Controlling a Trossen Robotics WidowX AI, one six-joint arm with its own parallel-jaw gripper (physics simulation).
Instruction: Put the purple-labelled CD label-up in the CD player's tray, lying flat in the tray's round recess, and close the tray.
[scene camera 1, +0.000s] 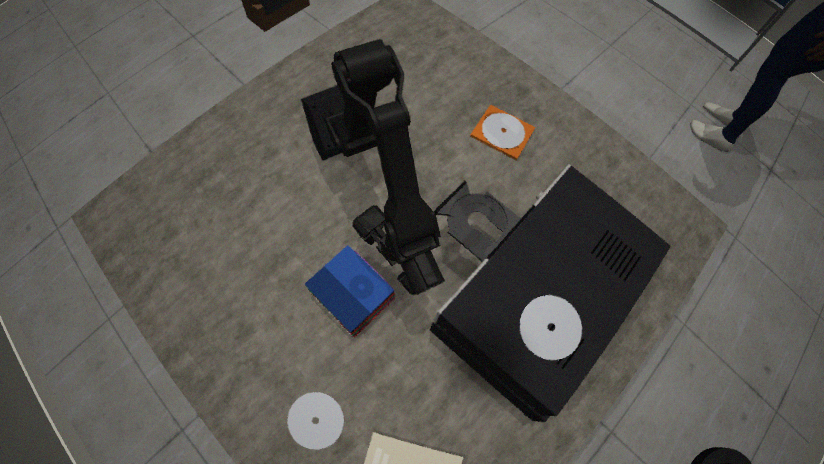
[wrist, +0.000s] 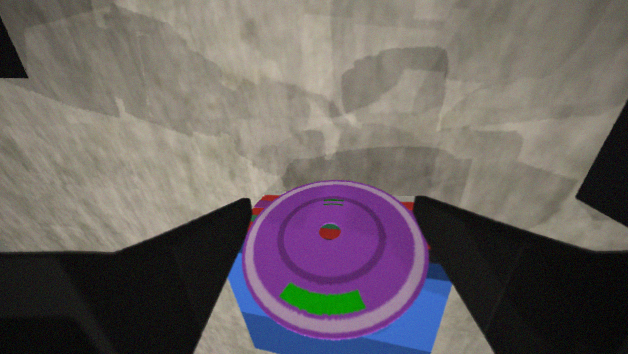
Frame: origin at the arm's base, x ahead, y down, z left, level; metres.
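Where they show: gripper, fingertip midpoint: (scene camera 1: 386, 259) (wrist: 331, 204); arm's base, origin of the base link: (scene camera 1: 340, 119).
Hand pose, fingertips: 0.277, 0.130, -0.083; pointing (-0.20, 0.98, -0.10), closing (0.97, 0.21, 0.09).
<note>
Each offset is from my fingertips to the centre of the thing, as dx, dy, dz. "spot": to the spot under its first point.
The purple-labelled CD {+0.000, +0.016, -0.033} (wrist: 332, 262) shows its label with a green patch in the wrist view, in front of a blue box with red-striped sides (wrist: 410, 305) (scene camera 1: 351, 273); what holds it up is unclear. I cannot make the CD out in the scene view. My gripper (wrist: 331, 204) (scene camera 1: 393, 253) is open, its fingertips at the left and right of the CD in the wrist view, holding nothing. The black CD player (scene camera 1: 570, 230) stands at the right. Its tray {+0.105, -0.059, +0.202} (scene camera 1: 480, 247) is out, and no disc shows in the visible part of its round recess.
A white disc {+0.320, -0.118, +0.139} (scene camera 1: 536, 334) lies on the player. Another white disc {+0.180, +0.074, -0.321} (scene camera 1: 315, 403) lies at the lower left. A third disc {-0.128, +0.064, +0.486} (scene camera 1: 513, 138) lies on an orange case {spot: -0.053, +0.065, +0.468} (scene camera 1: 517, 152) at the upper right. A cream item {spot: +0.347, +0.051, -0.200} (scene camera 1: 409, 452) lies at the bottom edge. A person (scene camera 1: 755, 92) stands beyond the mat.
</note>
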